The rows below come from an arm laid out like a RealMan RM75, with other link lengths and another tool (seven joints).
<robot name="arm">
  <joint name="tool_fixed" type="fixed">
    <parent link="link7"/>
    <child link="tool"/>
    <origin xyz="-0.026 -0.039 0.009" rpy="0.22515 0 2.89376"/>
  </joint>
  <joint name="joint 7" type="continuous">
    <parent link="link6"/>
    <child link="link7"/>
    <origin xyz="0 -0.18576 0" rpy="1.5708 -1.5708 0"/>
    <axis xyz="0 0 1"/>
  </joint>
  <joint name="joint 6" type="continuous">
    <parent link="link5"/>
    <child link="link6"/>
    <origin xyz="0 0 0" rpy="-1.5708 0 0"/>
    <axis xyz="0 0 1"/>
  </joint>
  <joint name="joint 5" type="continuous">
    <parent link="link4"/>
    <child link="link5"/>
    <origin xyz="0 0.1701 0" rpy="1.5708 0 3.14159"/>
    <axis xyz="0 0 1"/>
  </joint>
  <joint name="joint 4" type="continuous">
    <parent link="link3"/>
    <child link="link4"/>
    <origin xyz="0 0 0" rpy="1.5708 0 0"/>
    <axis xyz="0 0 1"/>
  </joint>
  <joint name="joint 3" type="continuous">
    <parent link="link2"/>
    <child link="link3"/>
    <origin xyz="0 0.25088 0" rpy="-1.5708 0 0"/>
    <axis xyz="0 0 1"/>
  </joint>
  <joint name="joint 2" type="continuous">
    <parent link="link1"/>
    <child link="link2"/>
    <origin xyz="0 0 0" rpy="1.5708 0 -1.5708"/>
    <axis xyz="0 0 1"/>
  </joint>
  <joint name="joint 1" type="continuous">
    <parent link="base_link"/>
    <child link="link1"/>
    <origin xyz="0 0 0.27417" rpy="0 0 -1.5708"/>
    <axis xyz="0 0 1"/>
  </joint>
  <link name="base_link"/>
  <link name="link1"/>
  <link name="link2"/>
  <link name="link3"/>
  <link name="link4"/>
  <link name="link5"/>
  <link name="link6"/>
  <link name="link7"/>
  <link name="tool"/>
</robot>
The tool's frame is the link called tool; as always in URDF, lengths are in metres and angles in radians. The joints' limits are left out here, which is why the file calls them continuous.
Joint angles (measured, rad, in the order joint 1, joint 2, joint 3, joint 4, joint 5, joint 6, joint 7), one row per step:
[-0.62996 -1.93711 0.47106 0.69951 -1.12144 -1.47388 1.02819]
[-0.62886 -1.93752 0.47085 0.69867 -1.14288 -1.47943 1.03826]
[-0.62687 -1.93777 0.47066 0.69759 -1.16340 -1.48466 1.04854]
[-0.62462 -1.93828 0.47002 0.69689 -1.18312 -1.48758 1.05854]
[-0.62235 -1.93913 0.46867 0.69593 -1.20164 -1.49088 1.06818]
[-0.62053 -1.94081 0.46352 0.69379 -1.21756 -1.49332 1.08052]
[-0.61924 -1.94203 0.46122 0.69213 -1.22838 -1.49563 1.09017]
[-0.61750 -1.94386 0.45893 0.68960 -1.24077 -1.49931 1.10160]
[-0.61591 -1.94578 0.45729 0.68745 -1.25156 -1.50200 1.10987]
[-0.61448 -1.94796 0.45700 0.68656 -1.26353 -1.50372 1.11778]
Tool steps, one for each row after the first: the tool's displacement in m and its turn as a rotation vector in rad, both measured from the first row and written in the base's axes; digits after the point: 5 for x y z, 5 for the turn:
[0.00345 0.00012 0.00213 0.01092 -0.01337 -0.01472]
[0.00630 -0.00002 0.00428 0.02181 -0.02569 -0.02812]
[0.00860 -0.00002 0.00666 0.03449 -0.03691 -0.03937]
[0.01070 -0.00017 0.00885 0.04648 -0.04825 -0.04981]
[0.01237 -0.00029 0.01102 0.06049 -0.05895 -0.05939]
[0.01367 -0.00054 0.01219 0.06907 -0.06517 -0.06740]
[0.01520 -0.00109 0.01311 0.07762 -0.07292 -0.07698]
[0.01641 -0.00158 0.01375 0.08454 -0.08054 -0.08381]
[0.01788 -0.00187 0.01455 0.09237 -0.08765 -0.09116]

